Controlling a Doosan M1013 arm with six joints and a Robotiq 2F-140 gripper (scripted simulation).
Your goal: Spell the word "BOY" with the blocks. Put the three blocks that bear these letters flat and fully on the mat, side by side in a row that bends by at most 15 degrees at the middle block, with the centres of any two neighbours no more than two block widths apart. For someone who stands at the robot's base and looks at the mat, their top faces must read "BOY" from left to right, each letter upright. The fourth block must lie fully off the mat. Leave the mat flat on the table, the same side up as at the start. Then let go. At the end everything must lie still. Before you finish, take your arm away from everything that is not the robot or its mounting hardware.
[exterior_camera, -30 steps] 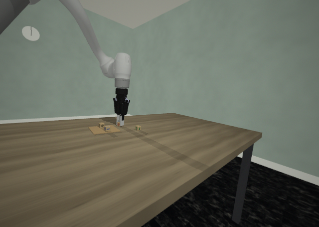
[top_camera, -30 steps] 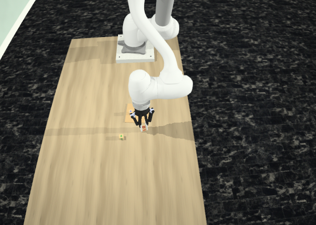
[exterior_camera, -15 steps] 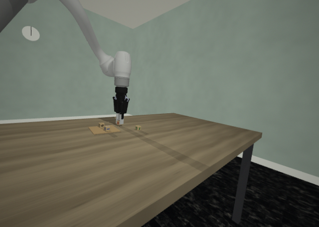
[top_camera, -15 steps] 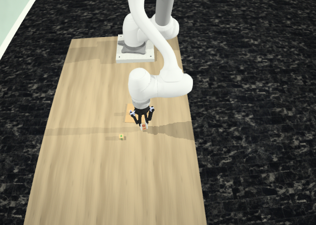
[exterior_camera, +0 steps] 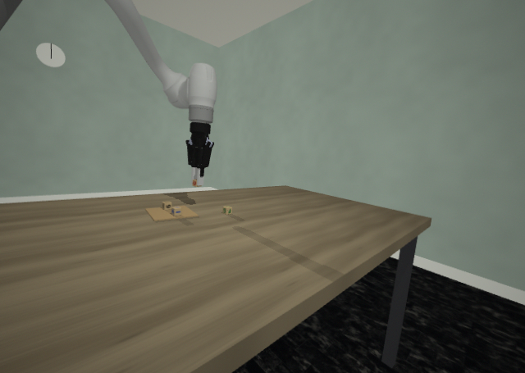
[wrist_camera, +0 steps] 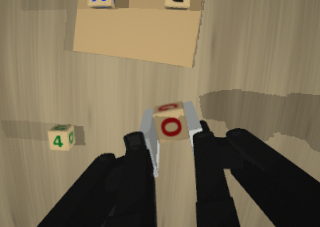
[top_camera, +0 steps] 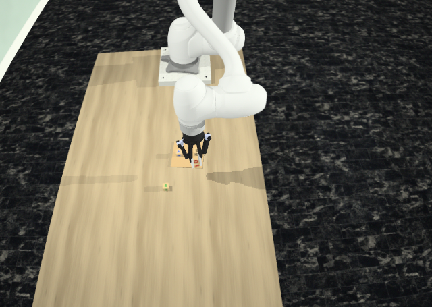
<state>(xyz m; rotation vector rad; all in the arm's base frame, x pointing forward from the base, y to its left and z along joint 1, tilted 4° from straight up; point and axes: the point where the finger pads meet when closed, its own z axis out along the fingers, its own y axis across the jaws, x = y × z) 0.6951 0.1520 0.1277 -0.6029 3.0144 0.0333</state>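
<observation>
The tan square mat is 120 mm below my hand, 110 mm behind it and 50 mm to the right of it.
</observation>
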